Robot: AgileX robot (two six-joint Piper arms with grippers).
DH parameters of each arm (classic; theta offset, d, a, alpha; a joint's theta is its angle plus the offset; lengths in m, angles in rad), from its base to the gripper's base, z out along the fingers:
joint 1: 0 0.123 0 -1.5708
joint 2: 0.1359 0 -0.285 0
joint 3: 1.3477 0 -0.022 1.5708
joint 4: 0 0.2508 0 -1.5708
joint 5: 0 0 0.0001 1.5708
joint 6: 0 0.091 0 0
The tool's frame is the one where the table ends.
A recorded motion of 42 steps. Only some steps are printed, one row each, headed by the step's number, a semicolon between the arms.
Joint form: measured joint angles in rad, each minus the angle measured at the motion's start. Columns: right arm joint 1, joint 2, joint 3, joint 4, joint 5, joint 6; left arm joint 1, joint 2, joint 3, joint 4, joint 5, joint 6.
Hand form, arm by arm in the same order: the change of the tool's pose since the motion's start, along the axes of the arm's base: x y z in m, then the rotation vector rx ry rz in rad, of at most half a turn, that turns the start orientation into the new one. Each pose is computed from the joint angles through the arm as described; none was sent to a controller.
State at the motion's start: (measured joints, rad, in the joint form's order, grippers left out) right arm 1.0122 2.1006 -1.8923 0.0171 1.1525 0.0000; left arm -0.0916 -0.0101 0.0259 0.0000 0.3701 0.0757
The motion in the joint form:
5: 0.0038 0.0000 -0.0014 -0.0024 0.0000 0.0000; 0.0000 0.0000 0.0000 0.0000 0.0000 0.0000
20: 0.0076 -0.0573 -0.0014 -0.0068 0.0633 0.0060; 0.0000 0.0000 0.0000 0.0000 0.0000 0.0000
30: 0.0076 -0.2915 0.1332 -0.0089 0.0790 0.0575; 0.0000 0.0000 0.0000 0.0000 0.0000 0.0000
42: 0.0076 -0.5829 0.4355 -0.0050 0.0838 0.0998; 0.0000 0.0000 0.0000 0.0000 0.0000 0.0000
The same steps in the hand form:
5: -0.0012 0.0009 0.0004 -0.0001 -0.0028 0.0041; 0.0000 0.0000 0.0000 0.0000 0.0000 0.0000
20: -0.0095 -0.0099 0.0244 -0.0066 -0.0017 0.0033; 0.0000 0.0000 0.0000 0.0000 0.0000 0.0000
30: -0.0373 -0.0555 0.0833 0.0722 -0.0328 -0.0453; 0.0000 0.0000 0.0000 0.0000 0.0000 0.0000
42: -0.0803 -0.1249 0.0988 0.0673 -0.0095 -0.0854; 0.0000 0.0000 0.0000 0.0000 0.0000 0.0000

